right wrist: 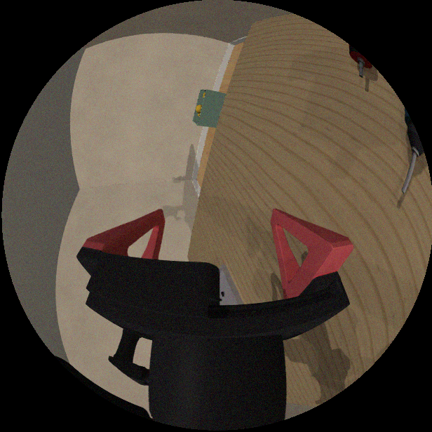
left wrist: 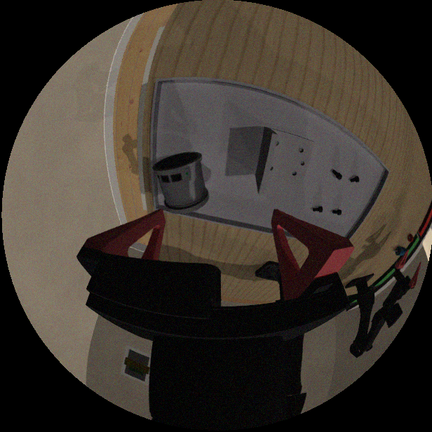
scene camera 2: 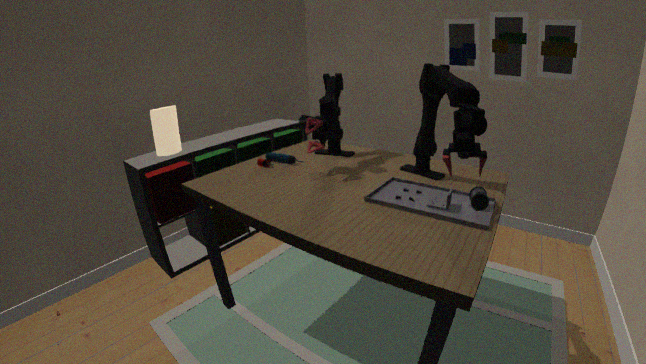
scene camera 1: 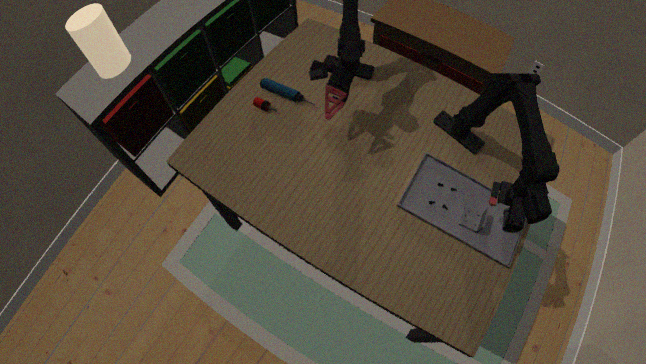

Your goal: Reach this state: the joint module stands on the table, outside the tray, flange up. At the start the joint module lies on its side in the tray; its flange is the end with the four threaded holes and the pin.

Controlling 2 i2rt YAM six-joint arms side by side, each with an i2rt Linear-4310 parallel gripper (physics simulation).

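Frame: origin at the left arm's base, x left, y back, z up, level; centimetres.
Seen in the pictures: left gripper, fingertip midpoint: [scene camera 2: 465, 175] [scene camera 1: 506, 208]; right gripper, fingertip midpoint: [scene camera 2: 307, 143] [scene camera 1: 327, 116]; left arm's base at its link origin: [scene camera 2: 422, 172] [scene camera 1: 458, 132]; right arm's base at its link origin: [scene camera 2: 334, 153].
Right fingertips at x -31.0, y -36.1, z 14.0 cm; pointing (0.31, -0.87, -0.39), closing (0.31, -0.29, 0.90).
Pixels of each thing's top centre, then the offset from my right fingertips to it. "spot": a spot on its surface instead.
- joint module at its top centre: [scene camera 1: 516, 216] [scene camera 2: 480, 189] dy +19.5, dx +64.0, dz -7.3 cm
- grey tray at a spot on its surface: [scene camera 1: 420, 180] spot: dy +10.2, dx +32.0, dz -13.6 cm
- blue screwdriver at a spot on its surface: [scene camera 1: 280, 90] [scene camera 2: 279, 155] spot: dy +2.4, dx -26.1, dz -10.4 cm
The joint module [scene camera 2: 479, 198] [left wrist: 182, 184], a grey cylinder with a dark round end, lies on its side in the grey tray [scene camera 1: 420, 180] [scene camera 2: 384, 193] [left wrist: 200, 110], in the end at the right of scene camera 2. The four threaded holes and pin cannot be made out. In scene camera 1 the left arm covers the module. My left gripper [scene camera 2: 465, 175] [left wrist: 217, 215] is open and empty, pointing down above the tray's back edge, apart from the module. My right gripper [scene camera 1: 328, 117] [scene camera 2: 314, 136] [right wrist: 217, 214] is open and empty, far from the tray.
An L-shaped bracket [scene camera 1: 472, 218] [scene camera 2: 441, 201] [left wrist: 290, 155] stands in the tray beside the module, with several black screws [scene camera 1: 440, 185] [scene camera 2: 406, 190] [left wrist: 337, 174] farther along. A blue screwdriver [scene camera 1: 280, 90] [scene camera 2: 281, 158] and a red one [scene camera 1: 261, 104] [scene camera 2: 263, 162] lie near the right arm.
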